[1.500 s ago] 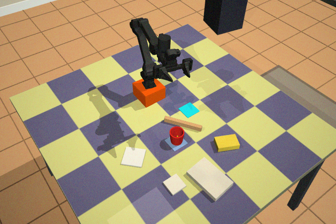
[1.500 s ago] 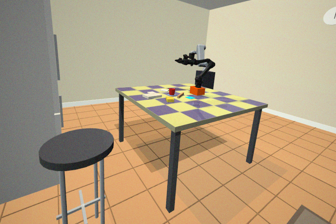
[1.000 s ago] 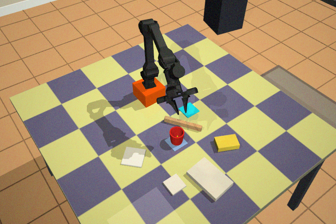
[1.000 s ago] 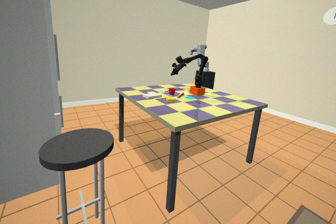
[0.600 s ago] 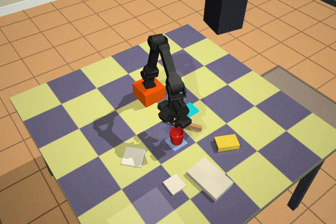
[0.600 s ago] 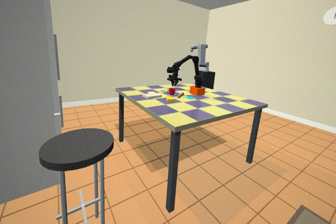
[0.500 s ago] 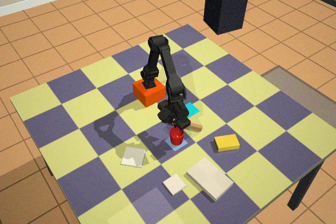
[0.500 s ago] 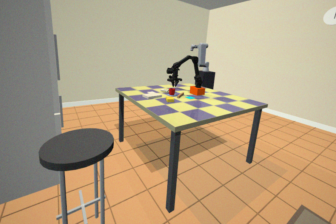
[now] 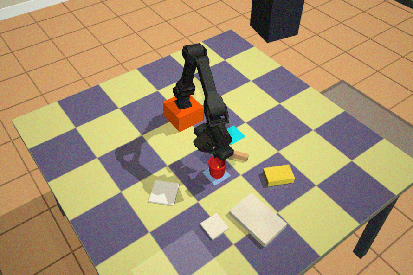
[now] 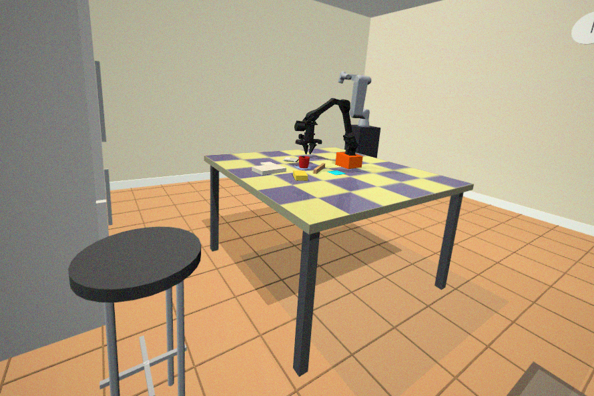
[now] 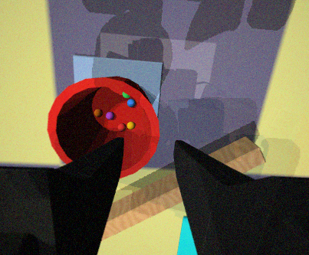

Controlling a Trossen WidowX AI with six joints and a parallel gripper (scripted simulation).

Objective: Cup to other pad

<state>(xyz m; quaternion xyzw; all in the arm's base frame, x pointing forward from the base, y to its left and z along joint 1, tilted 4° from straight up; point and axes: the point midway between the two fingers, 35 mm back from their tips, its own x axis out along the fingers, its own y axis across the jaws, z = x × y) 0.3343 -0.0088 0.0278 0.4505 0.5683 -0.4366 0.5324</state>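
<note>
The red cup lies 30 mm ahead of my gripper tip, 10 mm to the left of it and 50 mm below it. The rest, counted from my gripper tip: light blue pad: 30 mm ahead, 100 mm below; then cyan pad: 140 mm behind, 160 mm to the left, 100 mm below; then wooden bar: 50 mm behind, 80 mm to the left, 90 mm below.
</note>
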